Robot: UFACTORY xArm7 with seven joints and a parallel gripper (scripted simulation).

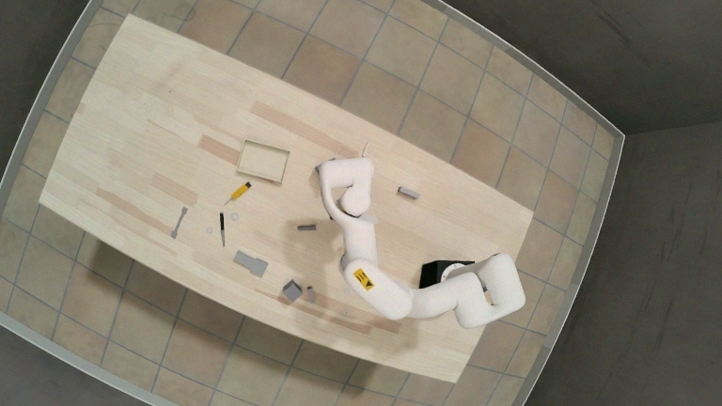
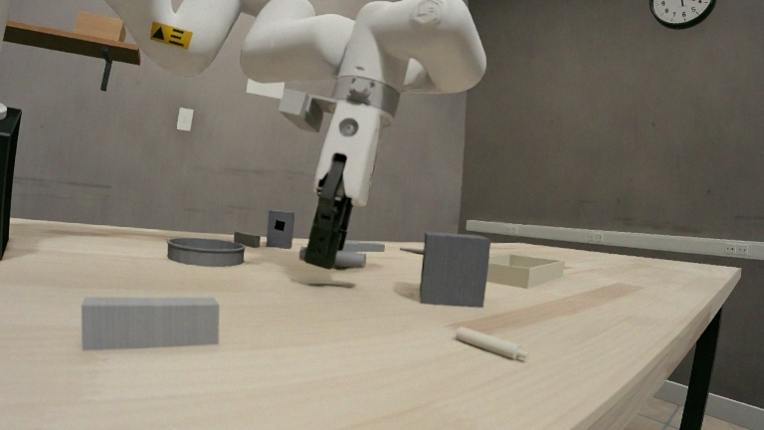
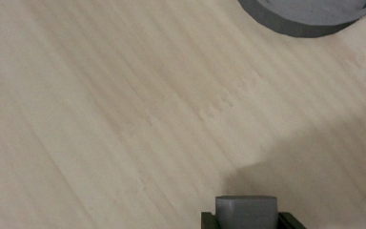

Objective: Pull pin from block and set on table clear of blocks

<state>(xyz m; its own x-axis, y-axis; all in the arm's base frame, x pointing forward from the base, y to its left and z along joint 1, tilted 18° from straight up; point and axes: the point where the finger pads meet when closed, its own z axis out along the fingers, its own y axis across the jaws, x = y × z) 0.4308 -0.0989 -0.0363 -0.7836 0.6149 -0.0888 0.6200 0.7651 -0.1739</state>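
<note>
The small grey bar is 11 cm to the left of my hand, 9 cm ahead of it and 4 cm below it. From my hand the other things lie so: shallow tray: 32 cm ahead, 4 cm to the right, 4 cm below; then round grey dish: 15 cm to the left, 11 cm behind, 3 cm below; then cream peg: 23 cm to the right, 4 cm below, 2 cm ahead.
</note>
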